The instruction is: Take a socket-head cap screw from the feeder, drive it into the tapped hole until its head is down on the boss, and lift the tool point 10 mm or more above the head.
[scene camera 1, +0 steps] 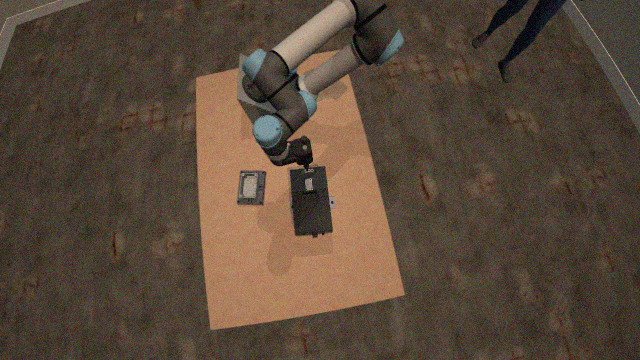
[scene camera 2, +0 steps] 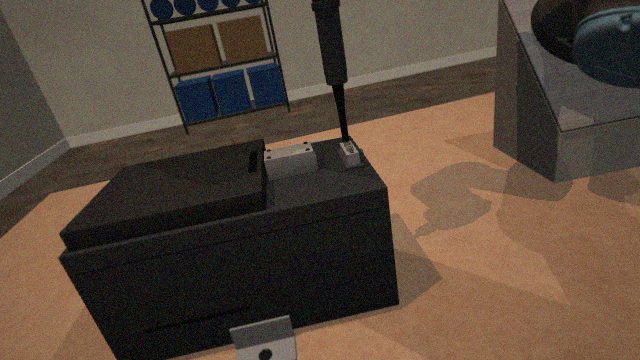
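Note:
The screw feeder, a black box [scene camera 1: 312, 215] [scene camera 2: 230, 280], stands on the orange table top. A small light block [scene camera 1: 309, 170] [scene camera 2: 351, 158] sits at one end of its top. My screwdriver [scene camera 1: 306, 166] [scene camera 2: 345, 139] points down with its slim tip at the far edge of this block, touching or very close to it. Whether a screw is on the tip is too small and dark to tell. A dark rectangular part [scene camera 1: 262, 181] with a light inner area lies apart from the feeder in scene camera 1. The tapped hole and its boss cannot be made out.
A larger light block [scene camera 1: 309, 184] [scene camera 2: 290, 161] sits on the feeder beside its raised lid. A bracket with a hole [scene camera 1: 332, 202] [scene camera 2: 262, 335] juts from its side. A grey pedestal [scene camera 1: 255, 107] [scene camera 2: 530, 110] carries the arm. A person's legs [scene camera 1: 525, 42] show beyond the table top.

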